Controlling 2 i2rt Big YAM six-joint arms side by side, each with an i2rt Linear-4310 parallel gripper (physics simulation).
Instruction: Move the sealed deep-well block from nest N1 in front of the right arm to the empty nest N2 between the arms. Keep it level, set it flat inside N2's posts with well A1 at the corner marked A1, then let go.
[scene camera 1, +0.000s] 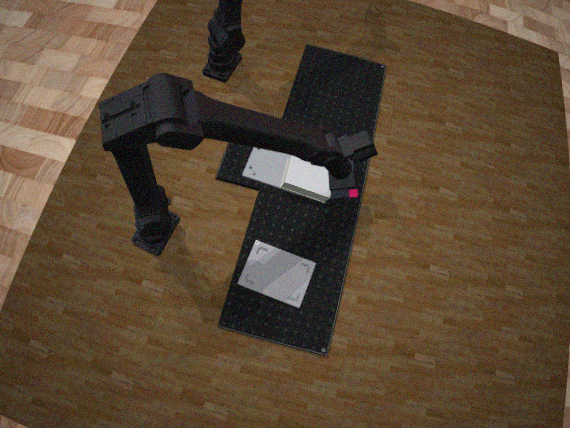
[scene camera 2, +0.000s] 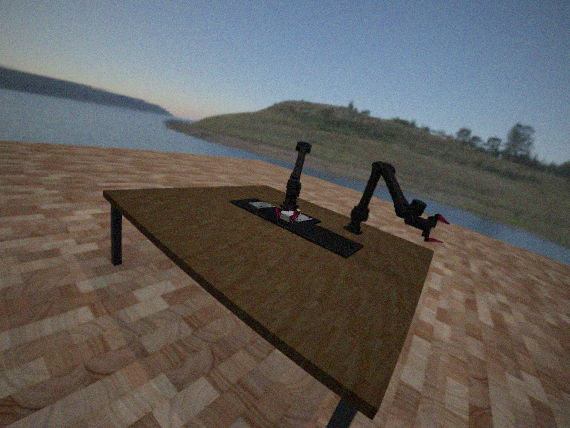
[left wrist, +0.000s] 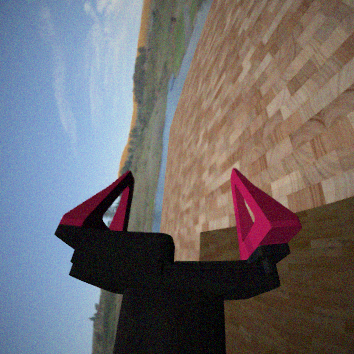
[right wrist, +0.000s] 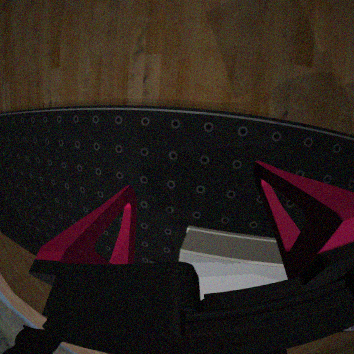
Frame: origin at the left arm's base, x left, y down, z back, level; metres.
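Where they show: left gripper, fingertip midpoint: (scene camera 2: 446, 233) (left wrist: 180, 173); right gripper, fingertip midpoint: (scene camera 1: 347, 178) (scene camera 2: 285, 221) (right wrist: 191, 179); left arm's base, origin of the base link: (scene camera 1: 222, 65) (scene camera 2: 352, 230); right arm's base, origin of the base link: (scene camera 1: 156, 230).
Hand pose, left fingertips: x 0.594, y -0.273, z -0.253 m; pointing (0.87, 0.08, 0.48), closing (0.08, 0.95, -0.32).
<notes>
Each offset is from my left fingertips to the centre of the thing. "spot": to the spot under its first point. Level surfaces: height alone.
The white sealed block @(dx -0.876, dy +0.225, dz -0.147 m) (scene camera 1: 306, 175) (scene camera 2: 288, 215) (right wrist: 232, 272) lies over the right part of nest N2's light plate @(spot: dx -0.884, dy +0.248, dz -0.025 m) (scene camera 1: 264, 167) in scene camera 1. Two small posts show at the plate's uncovered left end. Whether the block is level is unclear, and its A1 well cannot be read. My right gripper (scene camera 2: 287, 214) (right wrist: 191, 179) is open at the block, which shows low in the right wrist view near the right-hand finger; one pink fingertip (scene camera 1: 353, 193) shows in scene camera 1. My left gripper (scene camera 2: 443, 230) (left wrist: 180, 173) is open and empty, far from the block, beyond the table.
Nest N1 @(dx -1.135, dy +0.251, dz -0.171 m) (scene camera 1: 280, 272) (scene camera 2: 261, 205), a pale plate with corner marks, stands bare on the black perforated board @(dy +0.260 m) (scene camera 1: 310, 225) (scene camera 2: 330, 240). The right arm reaches across above N2 and hides part of it. The wooden table @(dy +0.273 m) (scene camera 1: 425, 300) (scene camera 2: 300, 300) surrounds the board.
</notes>
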